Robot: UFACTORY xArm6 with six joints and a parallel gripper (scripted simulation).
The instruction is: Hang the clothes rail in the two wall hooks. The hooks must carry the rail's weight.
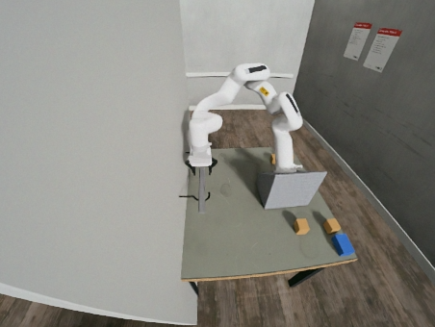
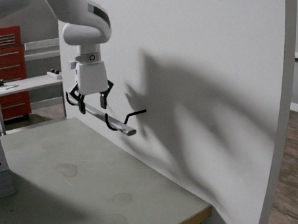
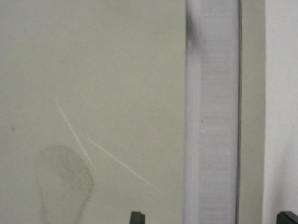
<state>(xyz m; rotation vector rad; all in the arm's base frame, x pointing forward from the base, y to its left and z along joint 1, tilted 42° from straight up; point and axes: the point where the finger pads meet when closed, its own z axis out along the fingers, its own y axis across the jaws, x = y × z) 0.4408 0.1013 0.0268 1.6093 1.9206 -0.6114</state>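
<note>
The grey clothes rail is 2 cm below my hand. From my hand the other things lie so: blue block (70 cm behind, 29 cm to the left, 16 cm below); white wall panel (24 cm above, 12 cm ahead, 2 cm to the left).
</note>
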